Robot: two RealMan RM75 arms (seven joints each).
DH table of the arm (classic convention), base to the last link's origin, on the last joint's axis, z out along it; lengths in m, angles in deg. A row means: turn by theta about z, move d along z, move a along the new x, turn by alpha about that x. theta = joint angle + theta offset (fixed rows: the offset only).
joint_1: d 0.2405  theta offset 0  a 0  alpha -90
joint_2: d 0  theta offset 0  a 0  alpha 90
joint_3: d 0.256  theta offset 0  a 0  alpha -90
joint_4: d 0  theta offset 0  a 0  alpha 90
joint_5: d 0.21  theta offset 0  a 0  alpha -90
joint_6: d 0  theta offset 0  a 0  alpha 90
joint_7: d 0.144  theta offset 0  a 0  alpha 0
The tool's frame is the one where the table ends.
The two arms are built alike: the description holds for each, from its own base.
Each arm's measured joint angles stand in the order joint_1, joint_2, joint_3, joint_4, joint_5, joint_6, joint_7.
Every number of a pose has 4 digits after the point.
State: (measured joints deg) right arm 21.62 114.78 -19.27 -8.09 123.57 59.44 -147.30; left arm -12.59 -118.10 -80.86 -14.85 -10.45 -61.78 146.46
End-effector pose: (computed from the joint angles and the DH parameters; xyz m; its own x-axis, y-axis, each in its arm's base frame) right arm 0.4219 0.3104 0.0811 0.5723 -0.0370 -0.8192 -0.8042 0.1699 -0.5695; left arm -0.3786 0.2824 0.0015 0.4426 0.0918 0.8920 0.8967 -0.0531 -0.4395
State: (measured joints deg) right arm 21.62 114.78 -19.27 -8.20 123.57 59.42 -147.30; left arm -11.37 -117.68 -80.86 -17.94 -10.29 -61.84 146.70
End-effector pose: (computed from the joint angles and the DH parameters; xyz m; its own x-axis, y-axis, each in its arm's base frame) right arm 0.4219 0.3105 0.0816 0.5736 -0.0362 -0.8183 -0.8034 0.1701 -0.5706; left arm -0.3733 0.2847 0.0077 0.4438 0.0590 0.8942 0.8954 -0.0687 -0.4399
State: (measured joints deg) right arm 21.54 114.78 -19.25 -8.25 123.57 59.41 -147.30; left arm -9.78 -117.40 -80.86 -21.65 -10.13 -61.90 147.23
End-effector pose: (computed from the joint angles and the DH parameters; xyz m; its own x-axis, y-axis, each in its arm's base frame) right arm 0.4224 0.3100 0.0819 0.5740 -0.0365 -0.8180 -0.8028 0.1716 -0.5710; left arm -0.3665 0.2859 0.0138 0.4448 0.0207 0.8954 0.8931 -0.0852 -0.4417
